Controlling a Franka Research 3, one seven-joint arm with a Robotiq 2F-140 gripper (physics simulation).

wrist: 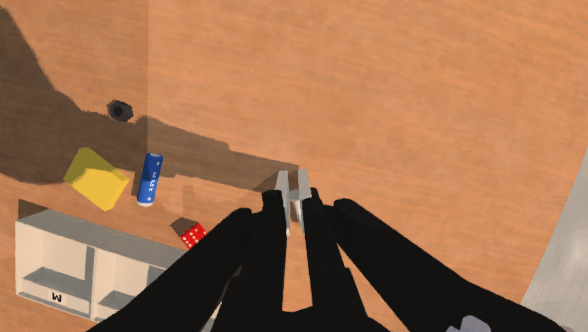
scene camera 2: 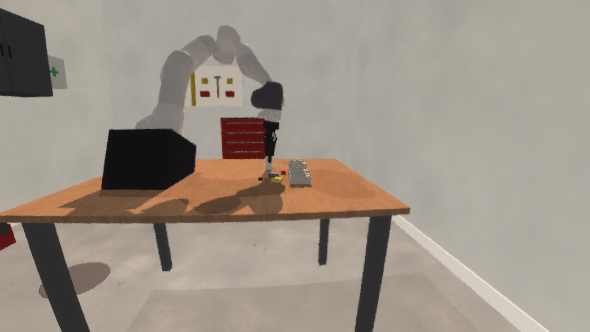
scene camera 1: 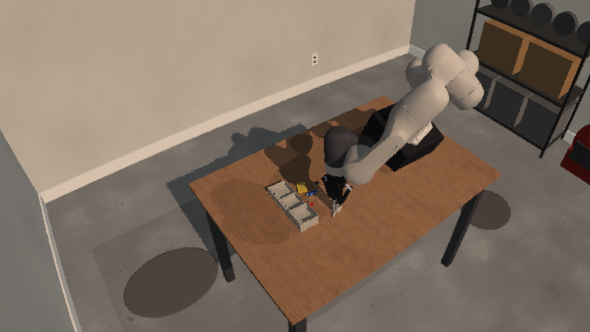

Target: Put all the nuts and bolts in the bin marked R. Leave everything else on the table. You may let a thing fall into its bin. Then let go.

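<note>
My gripper (scene camera 1: 336,208) (scene camera 2: 269,165) (wrist: 293,183) is low over the table, its fingers nearly together on a pale grey bolt (wrist: 295,194). The bolt's head shows between the fingertips in the wrist view; its shank is partly hidden. A black hex nut (scene camera 1: 316,183) (scene camera 2: 260,178) (wrist: 120,111) lies on the table, apart from the gripper. The light grey three-compartment bin tray (scene camera 1: 309,225) (scene camera 2: 300,175) (wrist: 107,241) stands beside the small objects. The letter M shows on one end compartment in the wrist view; I cannot read an R, and the gripper hides part of the tray there.
A yellow block (scene camera 1: 301,188) (scene camera 2: 277,179) (wrist: 105,186), a blue battery (scene camera 1: 311,193) (scene camera 2: 273,175) (wrist: 150,179) and a red die (scene camera 1: 311,204) (scene camera 2: 283,172) (wrist: 193,235) lie between nut, tray and gripper. The arm's black base block (scene camera 2: 145,160) stands farther along the table.
</note>
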